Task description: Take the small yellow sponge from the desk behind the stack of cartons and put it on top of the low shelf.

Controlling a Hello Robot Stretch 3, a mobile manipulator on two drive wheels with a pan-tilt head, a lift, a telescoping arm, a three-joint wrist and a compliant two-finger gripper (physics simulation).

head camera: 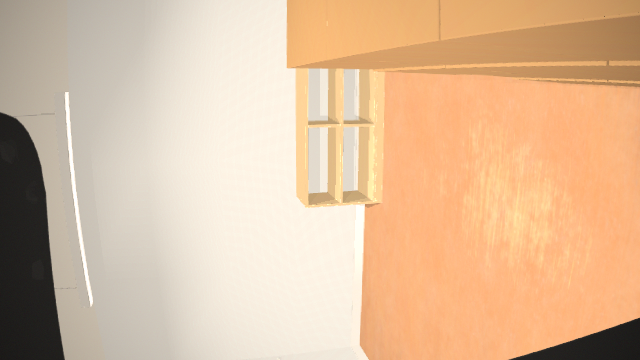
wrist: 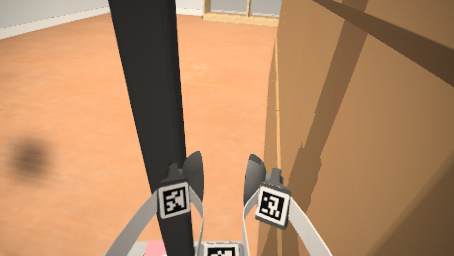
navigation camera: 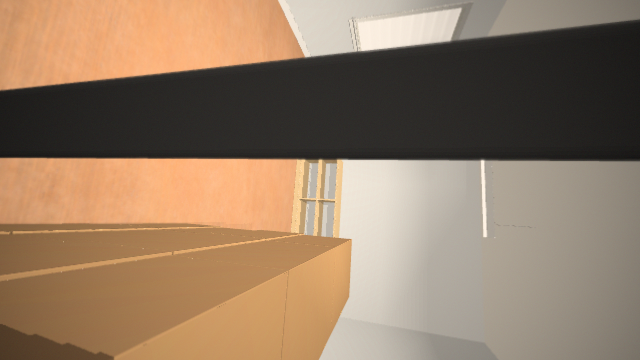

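Places are measured from the robot's base along level axes (x ahead, y left, z up), in centimetres.
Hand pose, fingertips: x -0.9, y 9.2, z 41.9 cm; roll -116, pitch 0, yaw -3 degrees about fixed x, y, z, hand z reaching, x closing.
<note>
After its pixels a point has its place.
The yellow sponge and the desk are in none of the views. My gripper [wrist: 224, 170] @(x -0.9, y 9.2, z 41.9 cm) shows only in the wrist view. It is open and empty, held above the orange floor, close beside the side of the stack of brown cartons [wrist: 370, 123]. The cartons also show in the head view [head camera: 447, 31] @(x 15.0, y 42.0, z 108.0 cm) and the navigation view [navigation camera: 196, 278] @(x 11.9, y 31.8, z 98.6 cm). The low shelf [head camera: 340, 136] @(x 31.7, y 325.3, z 34.5 cm) is a light wooden unit with open compartments against the white wall past the cartons. It also shows in the navigation view [navigation camera: 317, 197] @(x 37.2, y 324.1, z 34.5 cm) and at the top of the wrist view [wrist: 243, 10].
My black mast [wrist: 152, 88] crosses the wrist view just left of the gripper and spans the navigation view [navigation camera: 320, 104] @(x -6.7, y 11.6, z 122.4 cm). The orange floor [wrist: 71, 88] stretches from the cartons to the white walls. A pale door [navigation camera: 409, 28] @(x -179.8, y 337.9, z 147.9 cm) stands in the far wall.
</note>
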